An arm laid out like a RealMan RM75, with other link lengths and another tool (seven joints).
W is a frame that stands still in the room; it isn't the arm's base.
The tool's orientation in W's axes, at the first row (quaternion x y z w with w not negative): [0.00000 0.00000 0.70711 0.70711]
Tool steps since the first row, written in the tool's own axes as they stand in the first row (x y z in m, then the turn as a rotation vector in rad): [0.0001 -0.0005 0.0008 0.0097 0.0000 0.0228]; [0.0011 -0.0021 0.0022 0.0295 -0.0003 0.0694]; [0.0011 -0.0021 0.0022 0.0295 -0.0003 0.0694]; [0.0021 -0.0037 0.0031 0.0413 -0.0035 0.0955]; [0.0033 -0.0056 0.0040 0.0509 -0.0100 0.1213]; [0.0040 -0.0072 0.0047 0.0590 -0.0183 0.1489]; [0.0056 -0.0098 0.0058 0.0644 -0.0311 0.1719]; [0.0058 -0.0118 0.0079 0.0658 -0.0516 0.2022]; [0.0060 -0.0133 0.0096 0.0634 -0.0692 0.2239]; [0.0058 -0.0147 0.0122 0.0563 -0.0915 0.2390]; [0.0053 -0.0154 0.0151 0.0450 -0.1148 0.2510]
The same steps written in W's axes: [0.0005 0.0001 0.0008 0.0000 0.0097 0.0228]; [0.0021 0.0011 0.0022 0.0003 0.0295 0.0694]; [0.0021 0.0011 0.0022 0.0003 0.0295 0.0694]; [0.0037 0.0021 0.0031 0.0035 0.0413 0.0955]; [0.0056 0.0033 0.0040 0.0100 0.0509 0.1213]; [0.0072 0.0040 0.0047 0.0183 0.0590 0.1489]; [0.0098 0.0056 0.0058 0.0311 0.0644 0.1719]; [0.0118 0.0058 0.0079 0.0516 0.0658 0.2022]; [0.0133 0.0060 0.0096 0.0692 0.0634 0.2239]; [0.0147 0.0058 0.0122 0.0915 0.0563 0.2390]; [0.0154 0.0053 0.0151 0.1148 0.0450 0.2510]
